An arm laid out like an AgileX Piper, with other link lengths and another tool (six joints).
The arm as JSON. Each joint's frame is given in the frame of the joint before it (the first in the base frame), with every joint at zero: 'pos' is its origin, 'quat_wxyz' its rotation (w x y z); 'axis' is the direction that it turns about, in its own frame. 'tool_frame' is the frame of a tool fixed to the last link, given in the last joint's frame.
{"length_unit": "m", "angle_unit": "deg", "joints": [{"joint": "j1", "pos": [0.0, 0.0, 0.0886], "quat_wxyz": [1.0, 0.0, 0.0, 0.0], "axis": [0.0, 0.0, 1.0]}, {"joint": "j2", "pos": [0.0, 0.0, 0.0], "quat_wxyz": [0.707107, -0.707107, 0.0, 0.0], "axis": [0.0, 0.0, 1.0]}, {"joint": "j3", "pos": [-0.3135, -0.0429, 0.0], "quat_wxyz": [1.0, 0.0, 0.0, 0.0], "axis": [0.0, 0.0, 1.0]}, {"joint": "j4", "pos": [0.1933, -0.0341, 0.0], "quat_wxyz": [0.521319, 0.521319, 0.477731, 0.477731], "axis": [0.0, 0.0, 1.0]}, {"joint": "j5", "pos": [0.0, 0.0, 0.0], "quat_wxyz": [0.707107, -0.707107, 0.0, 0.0], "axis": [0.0, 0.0, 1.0]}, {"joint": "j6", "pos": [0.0, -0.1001, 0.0], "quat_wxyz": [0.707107, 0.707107, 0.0, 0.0], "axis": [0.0, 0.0, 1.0]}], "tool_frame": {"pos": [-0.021, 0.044, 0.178], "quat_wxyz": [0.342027, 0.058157, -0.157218, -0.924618]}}
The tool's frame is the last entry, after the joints.
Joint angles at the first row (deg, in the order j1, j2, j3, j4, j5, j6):
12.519 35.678 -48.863 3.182 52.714 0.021
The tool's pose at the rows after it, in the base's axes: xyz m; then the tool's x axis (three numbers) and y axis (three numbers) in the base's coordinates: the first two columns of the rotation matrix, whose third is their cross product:
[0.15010 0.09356 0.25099 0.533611 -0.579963 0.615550 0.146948 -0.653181 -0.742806]
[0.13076 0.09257 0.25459 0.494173 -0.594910 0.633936 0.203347 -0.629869 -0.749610]
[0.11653 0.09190 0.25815 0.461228 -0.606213 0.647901 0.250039 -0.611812 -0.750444]
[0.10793 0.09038 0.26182 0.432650 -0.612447 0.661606 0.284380 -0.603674 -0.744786]
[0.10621 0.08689 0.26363 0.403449 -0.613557 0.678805 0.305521 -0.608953 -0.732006]
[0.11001 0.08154 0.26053 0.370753 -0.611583 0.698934 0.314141 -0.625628 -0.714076]
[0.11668 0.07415 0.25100 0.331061 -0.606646 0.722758 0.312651 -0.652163 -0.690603]
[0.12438 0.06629 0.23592 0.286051 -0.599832 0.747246 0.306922 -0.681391 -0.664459]
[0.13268 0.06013 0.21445 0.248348 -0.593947 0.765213 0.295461 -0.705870 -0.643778]
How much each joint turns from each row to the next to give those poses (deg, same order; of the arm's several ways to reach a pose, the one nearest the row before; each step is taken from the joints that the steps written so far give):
-0.001 -7.591 2.420 0.898 0.367 0.000
0.002 -6.308 1.850 0.882 0.198 0.002
-0.003 -4.708 1.053 0.660 0.186 -0.036
0.000 -3.054 0.492 0.105 -0.072 -0.071
0.002 -1.699 0.875 -0.769 -1.125 -0.080
-0.241 -1.197 2.171 -1.424 -2.440 -0.093
-0.707 -1.525 3.785 -1.957 -3.540 -0.068
-1.142 -2.100 5.368 -2.063 -4.651 0.008
-1.484 -2.252 6.761 -1.571 -5.501 0.096

